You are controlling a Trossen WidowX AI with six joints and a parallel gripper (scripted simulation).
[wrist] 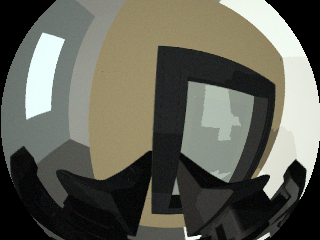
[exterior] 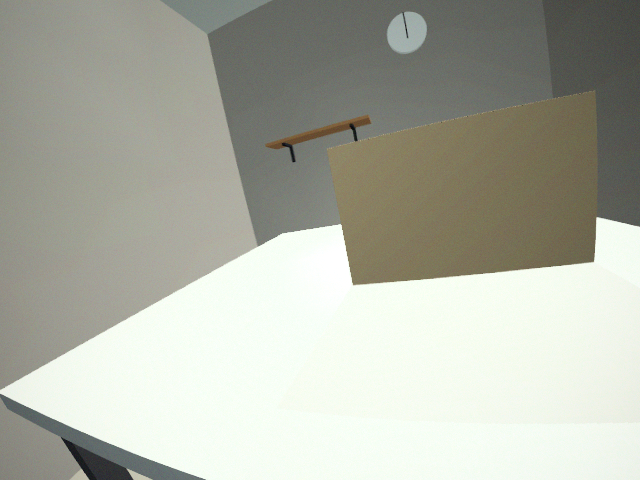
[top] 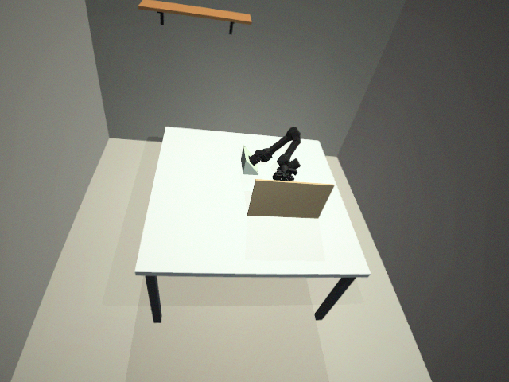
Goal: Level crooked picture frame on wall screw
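My gripper tip is now 50 mm above the picture frame and 10 mm to the left of it. From my gripper tip the other things lie so: tan wall panel: 60 mm below, 20 mm ahead, 10 mm to the left.
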